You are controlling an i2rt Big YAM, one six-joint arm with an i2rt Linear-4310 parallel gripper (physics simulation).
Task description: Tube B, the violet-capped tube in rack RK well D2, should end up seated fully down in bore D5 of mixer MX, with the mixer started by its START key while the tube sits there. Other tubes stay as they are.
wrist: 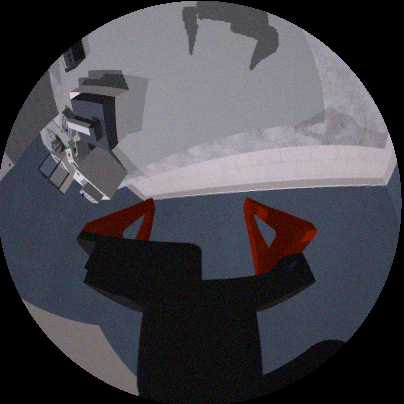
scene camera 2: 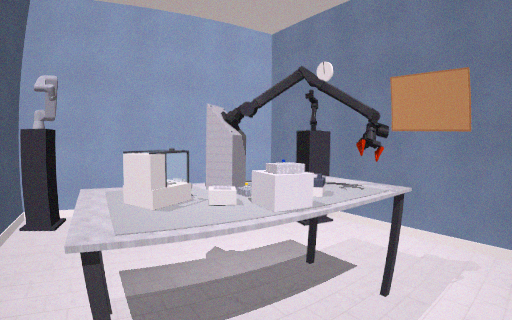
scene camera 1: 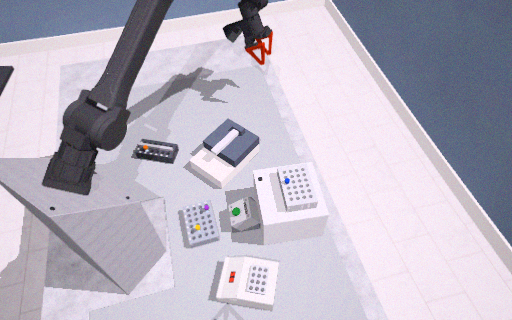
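Where they show: gripper, between the fingertips: (wrist: pixel 198 202) (scene camera 2: pixel 369 158) (scene camera 1: pixel 266 59); arm's base, origin of its link: (scene camera 2: pixel 229 122) (scene camera 1: pixel 67 179).
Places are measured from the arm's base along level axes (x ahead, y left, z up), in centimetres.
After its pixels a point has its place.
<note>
The violet-capped tube B (scene camera 1: pixel 206 207) {x 25.7, y 8.5, z -30.8 cm} (wrist: pixel 66 130) {x 26.0, y 9.0, z -31.2 cm} stands in a corner area of the light grey rack RK (scene camera 1: pixel 204 242) {x 24.9, y -1.0, z -34.7 cm}. A yellow-capped tube (scene camera 1: pixel 197 227) {x 23.2, y 2.0, z -30.8 cm} (scene camera 2: pixel 246 184) {x 23.6, y 2.1, z -31.5 cm} stands in the same rack. Mixer MX appears to be the large white box (scene camera 1: pixel 295 229) {x 51.4, y -1.2, z -28.7 cm} (scene camera 2: pixel 282 190) {x 59.9, y 3.0, z -28.4 cm} (wrist: pixel 102 172) {x 49.4, y 16.7, z -28.6 cm} with a perforated block on top, where a blue-capped tube (scene camera 1: pixel 287 181) {x 49.5, y 8.1, z -18.0 cm} stands. A green round key (scene camera 1: pixel 236 211) {x 34.8, y 5.7, z -29.1 cm} is on the sloped grey panel beside it; its label is unreadable. Bore labels are unreadable. My gripper (scene camera 1: pixel 266 58) {x 47.1, y 60.1, z -17.9 cm} (scene camera 2: pixel 369 157) {x 47.1, y 60.1, z -17.9 cm} (wrist: pixel 198 202) {x 47.1, y 60.1, z -17.9 cm} is open and empty, high above the table's far end, away from rack and mixer.
A dark-lidded white device (scene camera 1: pixel 231 142) {x 33.4, y 30.8, z -27.2 cm} (wrist: pixel 92 112) {x 32.1, y 37.7, z -28.3 cm} stands between gripper and rack. A dark rack (scene camera 1: pixel 156 151) {x 7.4, y 32.8, z -33.1 cm} holds an orange-capped tube. A white device with a red display (scene camera 1: pixel 248 282) {x 37.5, y -14.8, z -30.1 cm} stands beyond RK. A glass-fronted white cabinet (scene camera 2: pixel 145 177) {x 45.3, y -45.5, z -24.3 cm} stands left in scene camera 2.
</note>
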